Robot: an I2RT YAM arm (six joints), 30 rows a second.
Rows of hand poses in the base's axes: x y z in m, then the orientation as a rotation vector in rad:
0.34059, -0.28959, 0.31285, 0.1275, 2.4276, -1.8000
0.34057, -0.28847, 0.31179, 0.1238, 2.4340, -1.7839
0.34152, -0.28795, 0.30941, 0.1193, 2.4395, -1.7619
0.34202, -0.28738, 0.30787, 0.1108, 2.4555, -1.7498
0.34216, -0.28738, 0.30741, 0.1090, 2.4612, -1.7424
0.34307, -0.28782, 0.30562, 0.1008, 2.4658, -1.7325
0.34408, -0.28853, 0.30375, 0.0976, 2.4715, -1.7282
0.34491, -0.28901, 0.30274, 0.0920, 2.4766, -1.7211
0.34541, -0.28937, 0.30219, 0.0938, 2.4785, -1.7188
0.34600, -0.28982, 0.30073, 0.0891, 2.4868, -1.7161
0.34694, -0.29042, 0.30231, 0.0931, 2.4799, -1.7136
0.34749, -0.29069, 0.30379, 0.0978, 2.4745, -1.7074
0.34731, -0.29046, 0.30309, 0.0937, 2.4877, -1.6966
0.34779, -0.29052, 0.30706, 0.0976, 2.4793, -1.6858
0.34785, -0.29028, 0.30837, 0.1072, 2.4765, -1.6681
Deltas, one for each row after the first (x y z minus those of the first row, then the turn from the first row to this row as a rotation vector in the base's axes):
-0.00002, 0.00112, -0.00106, 0.0107, -0.0023, 0.0054
0.00093, 0.00164, -0.00344, 0.0241, -0.0076, 0.0137
0.00143, 0.00221, -0.00498, 0.0366, 0.0004, 0.0159
0.00157, 0.00221, -0.00544, 0.0427, 0.0013, 0.0171
0.00248, 0.00177, -0.00723, 0.0494, 0.0027, 0.0233
0.00349, 0.00106, -0.00910, 0.0539, 0.0057, 0.0241
0.00432, 0.00058, -0.01011, 0.0594, 0.0079, 0.0275
0.00482, 0.00022, -0.01066, 0.0615, 0.0074, 0.0265
0.00541, -0.00023, -0.01212, 0.0661, 0.0134, 0.0264
0.00635, -0.00083, -0.01054, 0.0647, 0.0062, 0.0282
0.00690, -0.00110, -0.00906, 0.0659, -0.0021, 0.0303
0.00672, -0.00087, -0.00976, 0.0768, 0.0033, 0.0306
0.00720, -0.00093, -0.00579, 0.0791, -0.0087, 0.0362
0.00726, -0.00069, -0.00448, 0.0877, -0.0223, 0.0385

